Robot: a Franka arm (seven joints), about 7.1 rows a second.
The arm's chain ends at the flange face. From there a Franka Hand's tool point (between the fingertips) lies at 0.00 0.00 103.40 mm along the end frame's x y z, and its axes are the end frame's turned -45 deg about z.
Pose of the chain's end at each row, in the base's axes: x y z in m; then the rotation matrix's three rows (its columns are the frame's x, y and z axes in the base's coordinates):
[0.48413, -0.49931, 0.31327], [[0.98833, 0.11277, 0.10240], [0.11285, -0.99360, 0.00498], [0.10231, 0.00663, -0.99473]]
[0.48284, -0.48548, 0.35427], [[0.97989, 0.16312, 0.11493], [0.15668, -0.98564, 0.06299], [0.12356, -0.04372, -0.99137]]
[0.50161, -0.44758, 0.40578], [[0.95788, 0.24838, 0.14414], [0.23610, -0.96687, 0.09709], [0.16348, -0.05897, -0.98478]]
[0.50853, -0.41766, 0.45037], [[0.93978, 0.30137, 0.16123], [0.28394, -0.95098, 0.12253], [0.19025, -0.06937, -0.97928]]
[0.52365, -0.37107, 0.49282], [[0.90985, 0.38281, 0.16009], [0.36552, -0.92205, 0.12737], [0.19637, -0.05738, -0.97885]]
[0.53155, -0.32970, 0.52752], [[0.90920, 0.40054, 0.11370], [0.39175, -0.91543, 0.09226], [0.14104, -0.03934, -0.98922]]
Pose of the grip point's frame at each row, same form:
[0.49472, -0.49880, 0.21041], [[0.61911, 0.77860, 0.10240], [0.78238, -0.62278, 0.00498], [0.06766, 0.07703, -0.99473]]
[0.49472, -0.47897, 0.25176], [[0.57754, 0.80823, 0.11493], [0.80774, -0.58616, 0.06299], [0.11828, 0.05646, -0.99137]]
[0.51651, -0.43754, 0.30395], [[0.50169, 0.85295, 0.14414], [0.85063, -0.51673, 0.09709], [0.15730, 0.07390, -0.98478]]
[0.52520, -0.40499, 0.34911], [[0.45142, 0.87763, 0.16123], [0.87322, -0.47167, 0.12253], [0.18358, 0.08548, -0.97928]]
[0.54020, -0.35790, 0.39161], [[0.37267, 0.91405, 0.16009], [0.91045, -0.39353, 0.12737], [0.17943, 0.09828, -0.97885]]
[0.54331, -0.32016, 0.42523], [[0.35968, 0.92613, 0.11370], [0.92432, -0.37030, 0.09226], [0.12755, 0.07191, -0.98922]]

